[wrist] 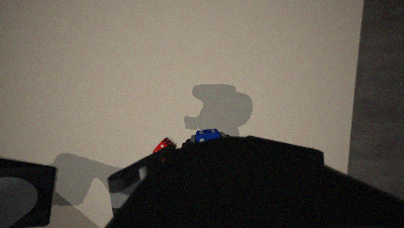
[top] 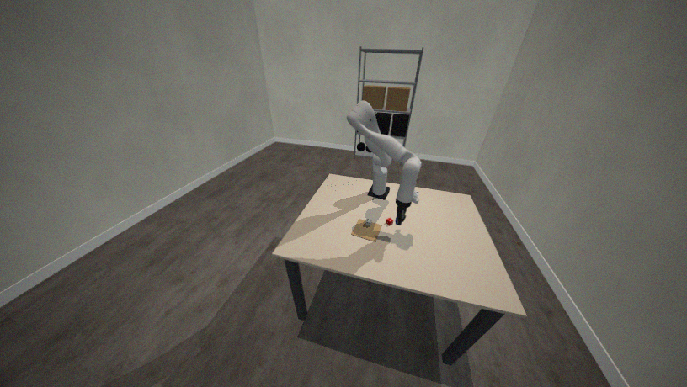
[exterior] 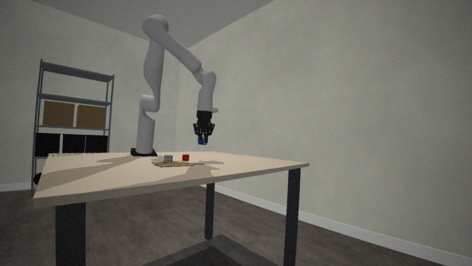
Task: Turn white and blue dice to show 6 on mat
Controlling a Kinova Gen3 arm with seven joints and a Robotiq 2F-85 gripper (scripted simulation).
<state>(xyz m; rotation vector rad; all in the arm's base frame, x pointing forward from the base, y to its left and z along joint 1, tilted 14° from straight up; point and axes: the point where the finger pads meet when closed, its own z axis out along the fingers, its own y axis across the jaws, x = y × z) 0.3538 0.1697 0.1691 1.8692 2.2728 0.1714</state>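
Now: hand 90 mm above the red die, 80 mm past it and 50 mm to the left of it. The rest, counted from my hand: tan mat: 160 mm to the right, 110 mm below, 20 mm ahead; then white die: 160 mm to the right, 90 mm below, 30 mm behind; then blue die: 10 mm below.
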